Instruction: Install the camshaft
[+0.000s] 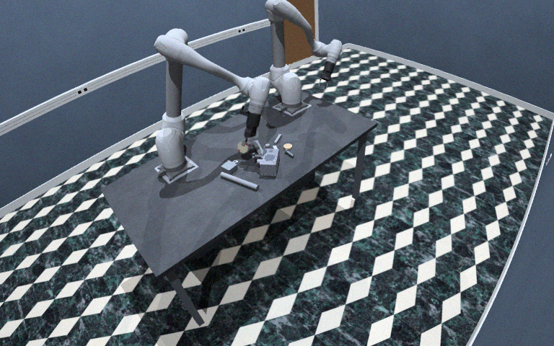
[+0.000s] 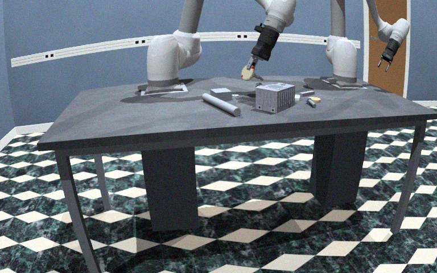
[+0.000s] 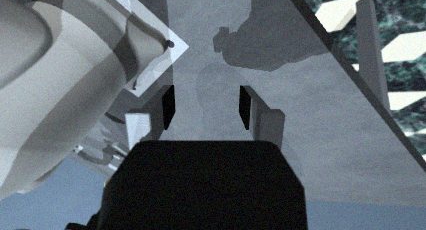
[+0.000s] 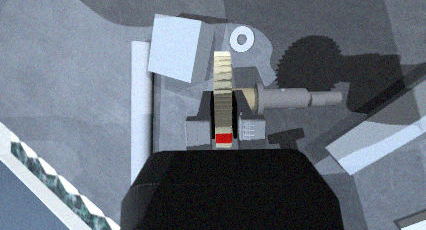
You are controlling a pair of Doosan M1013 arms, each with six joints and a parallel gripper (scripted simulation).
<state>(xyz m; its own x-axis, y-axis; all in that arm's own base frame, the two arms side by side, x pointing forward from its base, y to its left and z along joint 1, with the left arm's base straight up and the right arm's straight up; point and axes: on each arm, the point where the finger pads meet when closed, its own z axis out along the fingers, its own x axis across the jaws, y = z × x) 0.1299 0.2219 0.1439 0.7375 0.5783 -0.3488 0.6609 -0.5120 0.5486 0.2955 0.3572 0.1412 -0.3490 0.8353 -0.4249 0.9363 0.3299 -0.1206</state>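
Right now my right hand is 80 mm above the small crank gear, 60 mm short of it and 10 mm to the right of it. Also, from my right hand: grey block 130 mm to the right, 120 mm below, 10 mm behind; then washer 140 mm below, 60 mm to the right, 50 mm behind; then small pin 220 mm to the left, 140 mm ahead, 130 mm below.
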